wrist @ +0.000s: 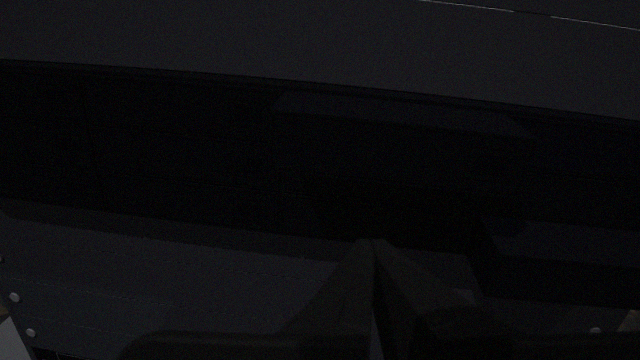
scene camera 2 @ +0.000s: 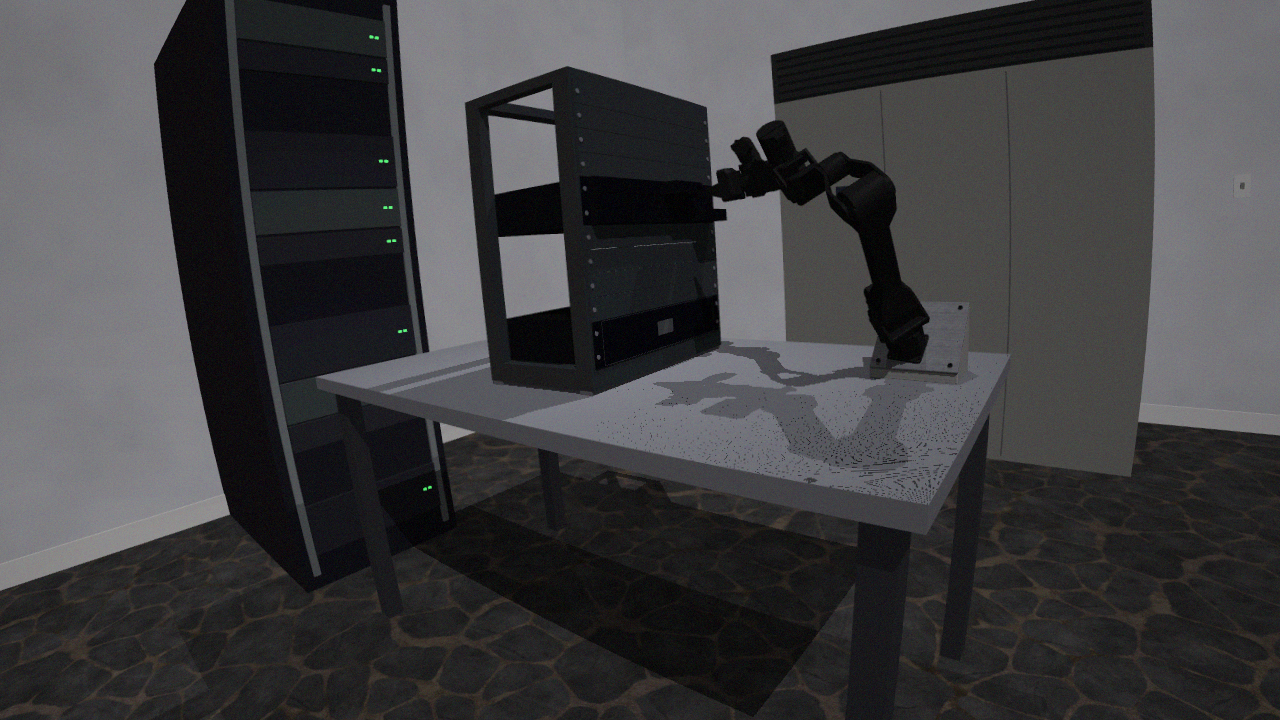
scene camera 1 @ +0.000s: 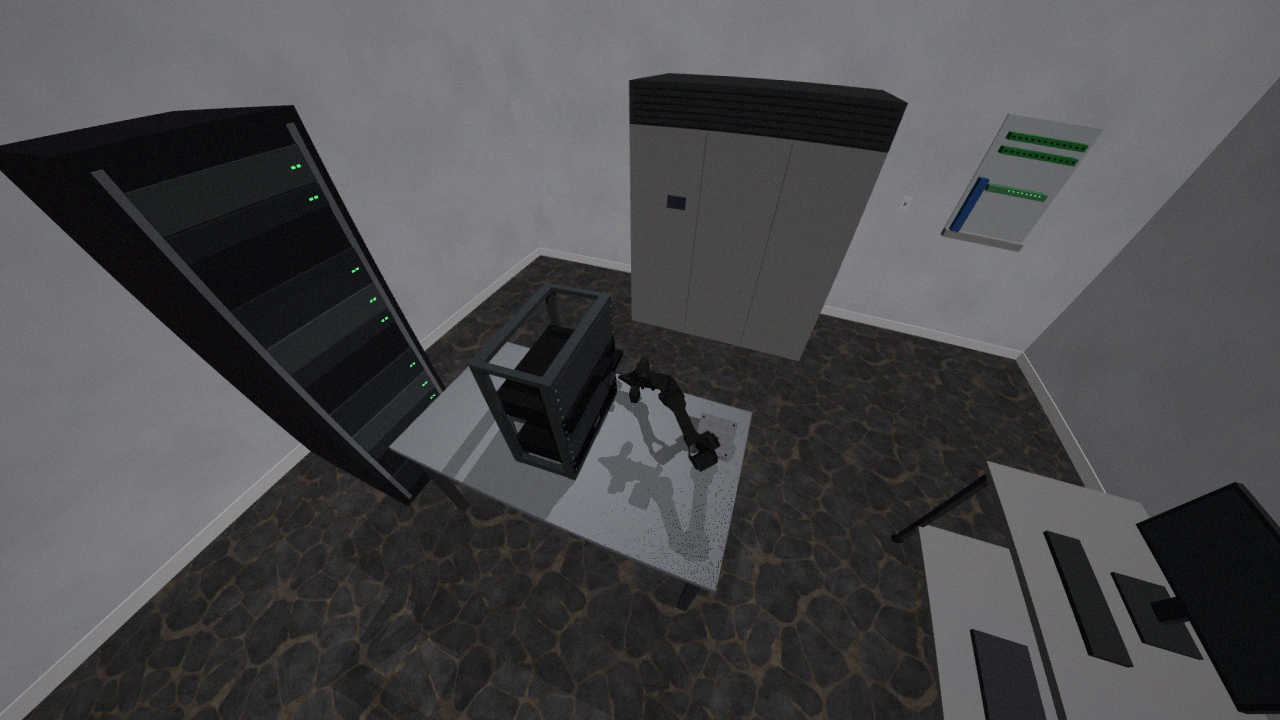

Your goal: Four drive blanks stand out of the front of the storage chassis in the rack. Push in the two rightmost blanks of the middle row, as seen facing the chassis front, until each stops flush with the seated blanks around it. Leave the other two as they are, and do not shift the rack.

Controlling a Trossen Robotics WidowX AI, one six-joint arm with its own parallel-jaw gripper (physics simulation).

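The black storage chassis spans the rack. In the wrist view its front is very dark. One standing-out blank shows a faint top face just under the chassis's upper edge. Another blank stands out at the lower right; a block also juts past the rack's right edge in scene camera 2. The middle-row blanks cannot be told apart, nor can their depth. My gripper is shut and empty, in front of the chassis's right part; contact cannot be told.
The rack stands on a white table. The arm's base plate is at the table's right end. A tall server cabinet stands behind at left, and a grey cabinet behind the arm.
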